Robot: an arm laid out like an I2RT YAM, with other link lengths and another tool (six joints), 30 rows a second.
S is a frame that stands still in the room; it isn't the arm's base.
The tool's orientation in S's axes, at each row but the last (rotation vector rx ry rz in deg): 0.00 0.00 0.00; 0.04 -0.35 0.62; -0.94 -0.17 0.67; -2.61 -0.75 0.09
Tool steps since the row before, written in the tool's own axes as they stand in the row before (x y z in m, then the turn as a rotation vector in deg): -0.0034 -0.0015 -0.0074 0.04 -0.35 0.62; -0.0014 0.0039 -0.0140 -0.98 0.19 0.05; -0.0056 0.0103 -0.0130 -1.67 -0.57 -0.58; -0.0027 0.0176 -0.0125 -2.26 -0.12 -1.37
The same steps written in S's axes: -0.0034 -0.0015 -0.0074 0.04 -0.35 0.62; -0.0014 0.0039 -0.0140 -0.98 0.18 0.04; -0.0057 0.0100 -0.0132 -1.66 -0.60 -0.58; -0.0026 0.0170 -0.0133 -2.24 -0.19 -1.39
